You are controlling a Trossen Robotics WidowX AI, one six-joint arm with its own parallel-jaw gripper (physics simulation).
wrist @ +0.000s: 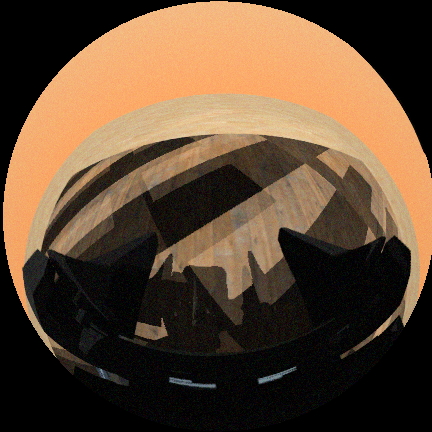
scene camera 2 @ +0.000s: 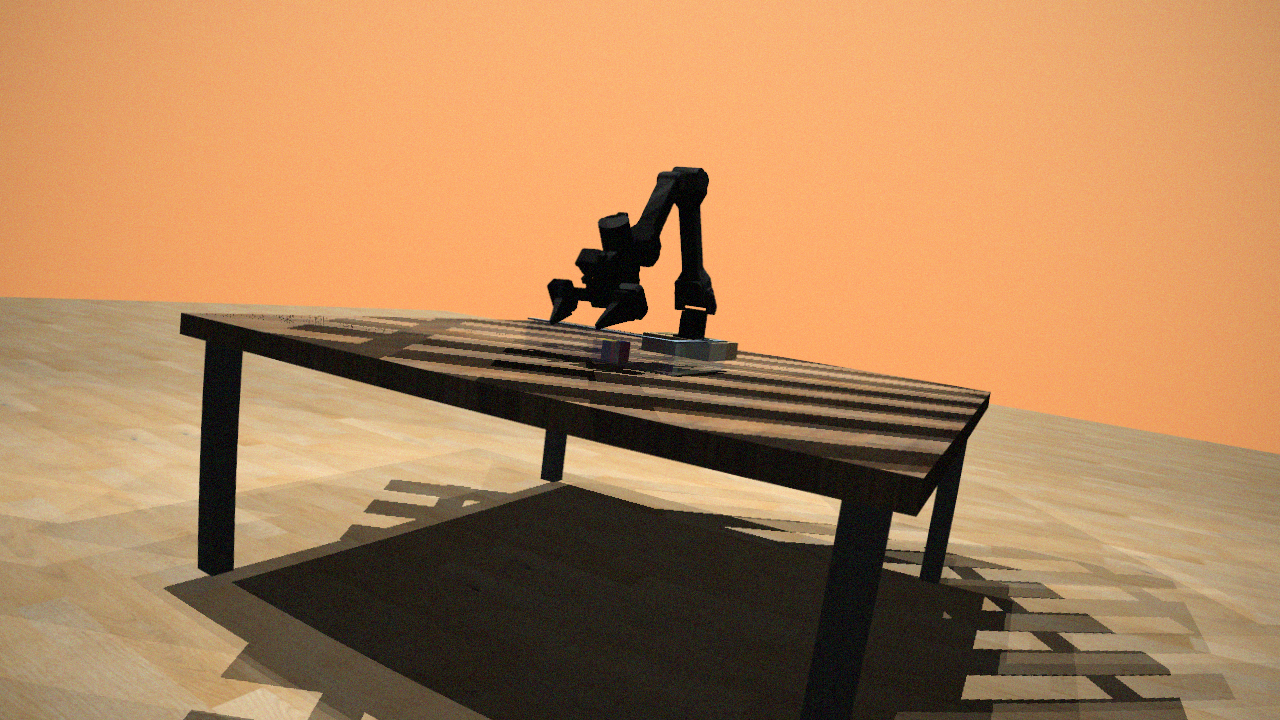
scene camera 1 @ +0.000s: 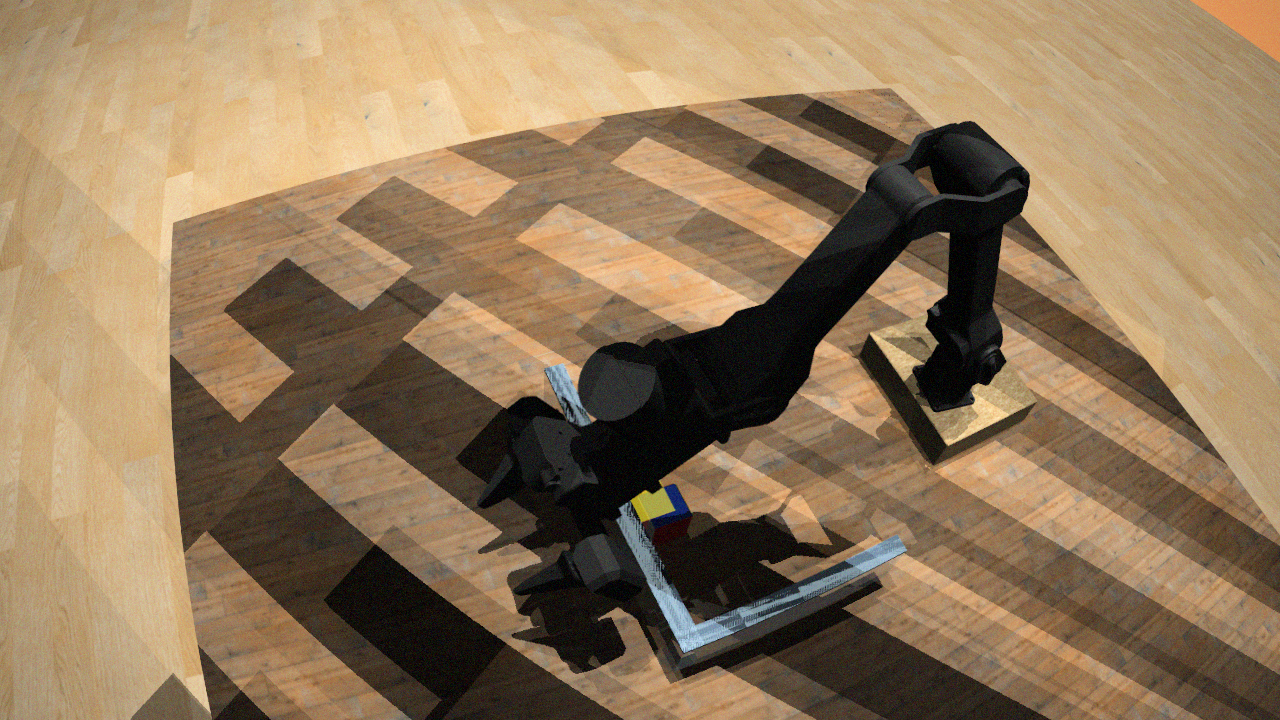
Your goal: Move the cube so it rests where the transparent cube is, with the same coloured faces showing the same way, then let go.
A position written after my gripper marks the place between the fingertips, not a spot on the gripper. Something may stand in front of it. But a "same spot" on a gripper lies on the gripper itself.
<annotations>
my gripper: wrist 218, 236; scene camera 2; scene camera 1
same spot on my gripper: (scene camera 1: 507, 480) = (scene camera 2: 560, 308)
</annotations>
